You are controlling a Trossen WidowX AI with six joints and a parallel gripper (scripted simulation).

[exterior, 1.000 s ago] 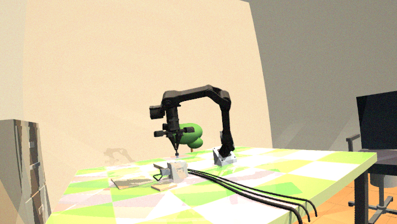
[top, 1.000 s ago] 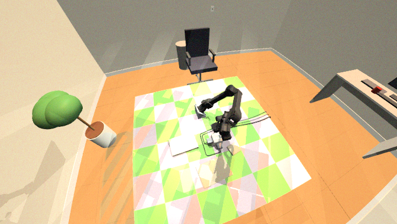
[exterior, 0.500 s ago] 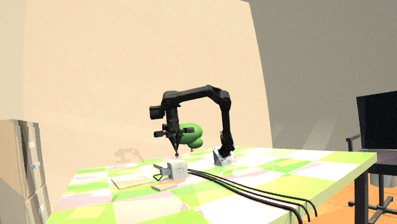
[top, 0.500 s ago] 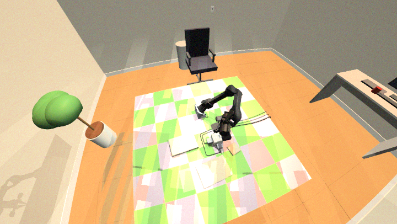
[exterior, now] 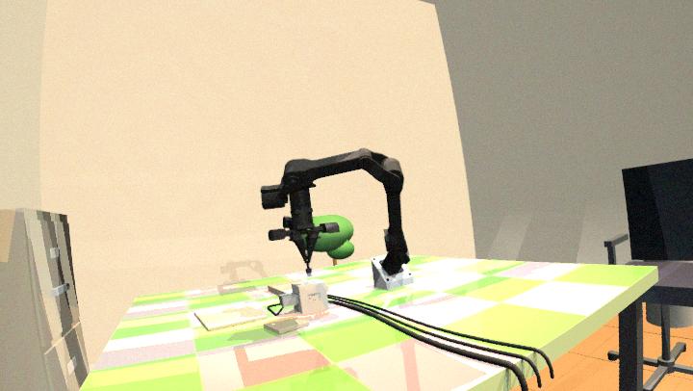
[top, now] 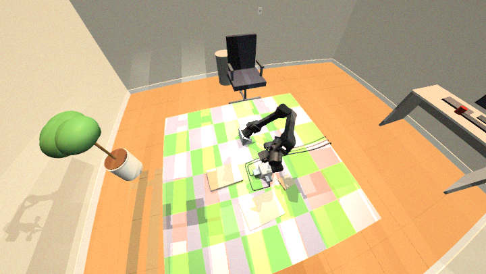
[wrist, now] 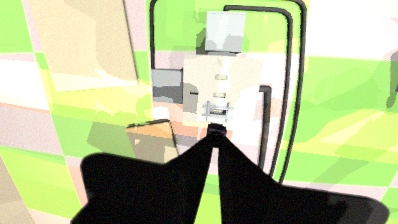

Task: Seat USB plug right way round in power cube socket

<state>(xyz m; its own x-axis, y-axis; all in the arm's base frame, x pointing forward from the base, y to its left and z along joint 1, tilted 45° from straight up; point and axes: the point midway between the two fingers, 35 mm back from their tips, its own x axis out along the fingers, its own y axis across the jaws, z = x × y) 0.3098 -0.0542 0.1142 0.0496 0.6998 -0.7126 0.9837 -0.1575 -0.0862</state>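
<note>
Right now the dark USB plug is 2 cm below my gripper tip.
</note>
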